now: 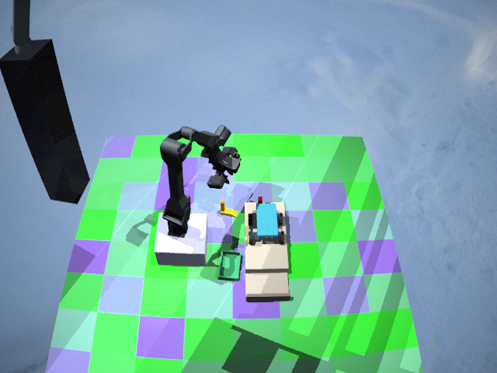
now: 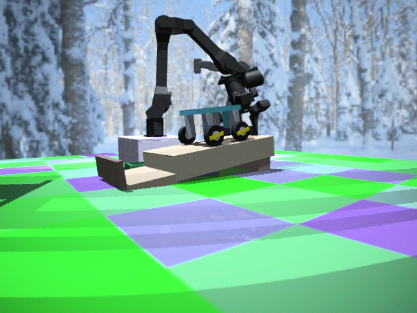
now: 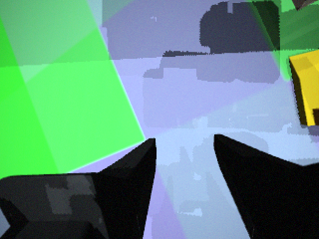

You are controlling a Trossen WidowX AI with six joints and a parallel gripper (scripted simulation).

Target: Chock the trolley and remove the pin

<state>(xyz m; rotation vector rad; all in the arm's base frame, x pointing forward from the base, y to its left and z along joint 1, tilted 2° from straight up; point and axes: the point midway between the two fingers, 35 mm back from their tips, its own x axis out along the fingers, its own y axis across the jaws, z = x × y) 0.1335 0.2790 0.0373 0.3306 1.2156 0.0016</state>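
Now: the yellow chock 11 cm to the right of my gripper tip, 6 cm below it and 1 cm ahead of it. Round my gripper tip: beige ramp (24 cm to the right, 17 cm ahead, 4 cm below); trolley (23 cm to the right, 17 cm ahead, 3 cm above); red-headed stop pin (15 cm to the right, 14 cm ahead, 4 cm above).
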